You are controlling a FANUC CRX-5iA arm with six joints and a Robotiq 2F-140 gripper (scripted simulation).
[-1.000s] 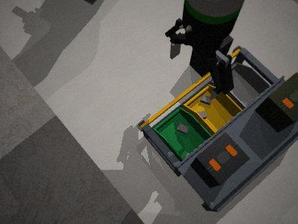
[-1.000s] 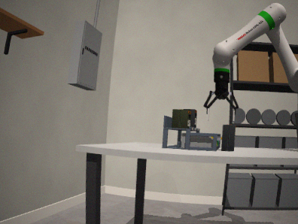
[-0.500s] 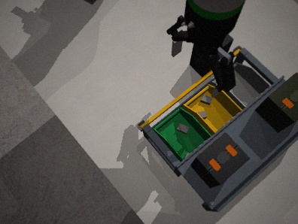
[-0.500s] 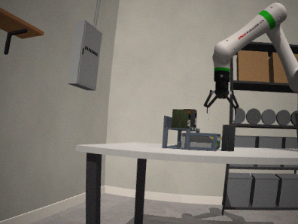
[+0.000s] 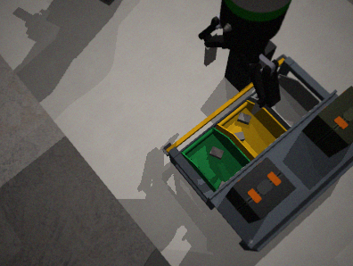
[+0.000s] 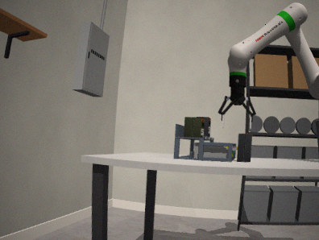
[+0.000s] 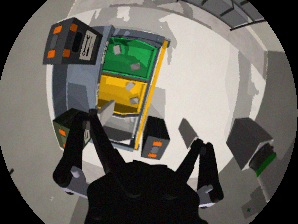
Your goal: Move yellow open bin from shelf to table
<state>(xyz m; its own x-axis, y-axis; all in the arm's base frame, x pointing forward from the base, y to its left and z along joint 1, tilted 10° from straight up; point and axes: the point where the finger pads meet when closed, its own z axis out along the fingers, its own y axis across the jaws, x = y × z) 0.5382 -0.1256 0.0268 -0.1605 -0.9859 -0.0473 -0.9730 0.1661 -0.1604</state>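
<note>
My gripper is now 11 cm above the long yellow rod. Round my hand: yellow open bin 10 cm ahead, 1 cm to the right, 13 cm below; then green bin 8 cm ahead, 12 cm to the right, 13 cm below; then grey bin 12 cm ahead, 10 cm to the left, 13 cm below.
</note>
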